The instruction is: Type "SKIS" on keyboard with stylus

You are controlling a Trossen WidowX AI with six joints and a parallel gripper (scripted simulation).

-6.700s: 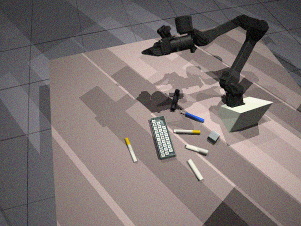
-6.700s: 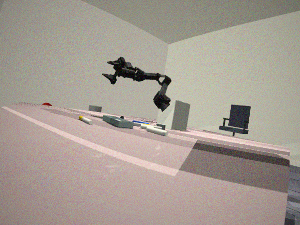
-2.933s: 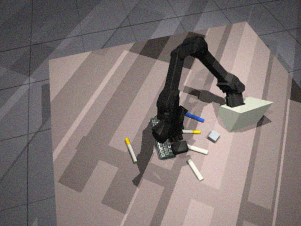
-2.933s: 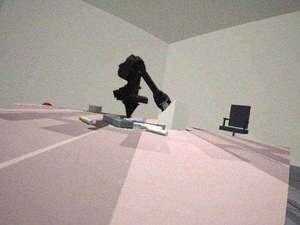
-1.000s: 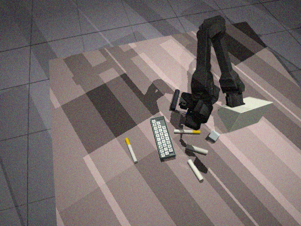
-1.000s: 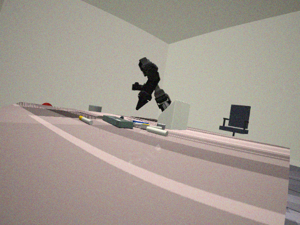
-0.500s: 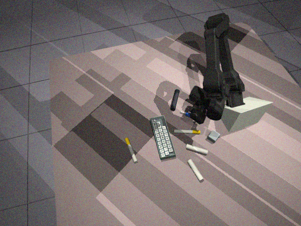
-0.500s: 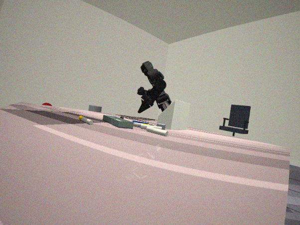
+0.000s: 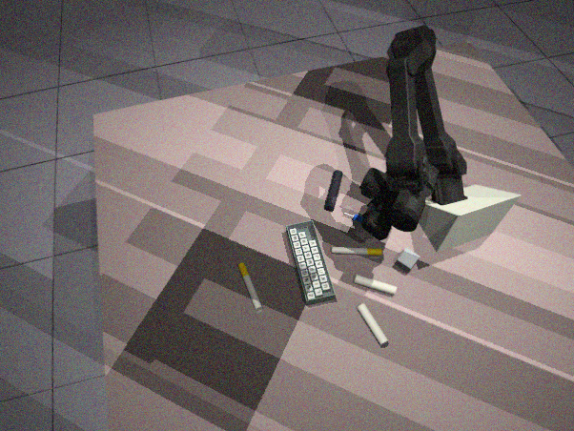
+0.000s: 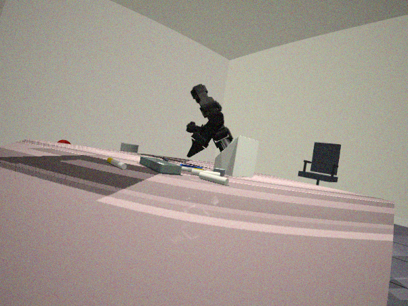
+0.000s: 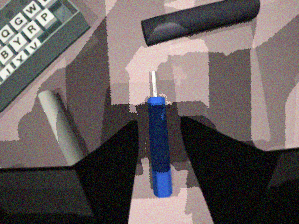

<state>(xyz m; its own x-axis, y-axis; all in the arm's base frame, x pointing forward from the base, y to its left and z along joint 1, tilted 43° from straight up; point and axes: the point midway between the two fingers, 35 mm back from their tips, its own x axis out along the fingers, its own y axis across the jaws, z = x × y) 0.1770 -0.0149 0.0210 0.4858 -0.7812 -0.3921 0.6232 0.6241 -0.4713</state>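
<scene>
My gripper tip is now 4 cm above the blue stylus, 1 cm to the left of it and 1 cm short of it. From my gripper tip the other things lie so: grey stylus tip 4 cm below, 4 cm ahead, 3 cm to the right; then grey block 13 cm to the left, 7 cm behind, 4 cm below.
</scene>
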